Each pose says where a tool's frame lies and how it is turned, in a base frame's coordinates. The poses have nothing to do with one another.
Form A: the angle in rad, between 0 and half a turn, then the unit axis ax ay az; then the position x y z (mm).
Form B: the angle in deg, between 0 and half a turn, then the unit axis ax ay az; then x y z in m. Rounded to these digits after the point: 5 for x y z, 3 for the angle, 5 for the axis.
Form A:
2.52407 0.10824 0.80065 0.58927 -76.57 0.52 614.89
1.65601 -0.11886 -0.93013 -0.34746 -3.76 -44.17 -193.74
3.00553 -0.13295 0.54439 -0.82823 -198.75 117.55 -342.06
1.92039 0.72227 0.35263 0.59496 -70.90 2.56 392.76
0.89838 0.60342 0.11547 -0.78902 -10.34 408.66 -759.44
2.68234 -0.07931 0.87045 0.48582 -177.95 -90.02 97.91
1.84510 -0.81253 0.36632 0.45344 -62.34 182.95 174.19
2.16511 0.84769 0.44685 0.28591 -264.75 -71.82 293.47
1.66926 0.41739 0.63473 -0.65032 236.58 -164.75 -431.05
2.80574 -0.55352 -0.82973 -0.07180 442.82 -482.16 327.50
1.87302 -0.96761 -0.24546 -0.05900 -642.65 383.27 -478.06
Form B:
144.619 0.10824 0.80065 0.58927 -0.07657 0.00052 0.61489
94.882 -0.11886 -0.93013 -0.34746 -0.00376 -0.04417 -0.19374
172.204 -0.13295 0.54439 -0.82823 -0.19875 0.11755 -0.34206
110.030 0.72227 0.35263 0.59496 -0.07090 0.00256 0.39276
51.473 0.60342 0.11547 -0.78902 -0.01034 0.40866 -0.75944
153.687 -0.07931 0.87045 0.48582 -0.17795 -0.09002 0.09791
105.716 -0.81253 0.36632 0.45344 -0.06234 0.18295 0.17419
124.052 0.84769 0.44685 0.28591 -0.26475 -0.07182 0.29347
95.642 0.41739 0.63473 -0.65032 0.23658 -0.16475 -0.43105
160.757 -0.55352 -0.82973 -0.07180 0.44282 -0.48216 0.32750
107.316 -0.96761 -0.24546 -0.05900 -0.64265 0.38327 -0.47806

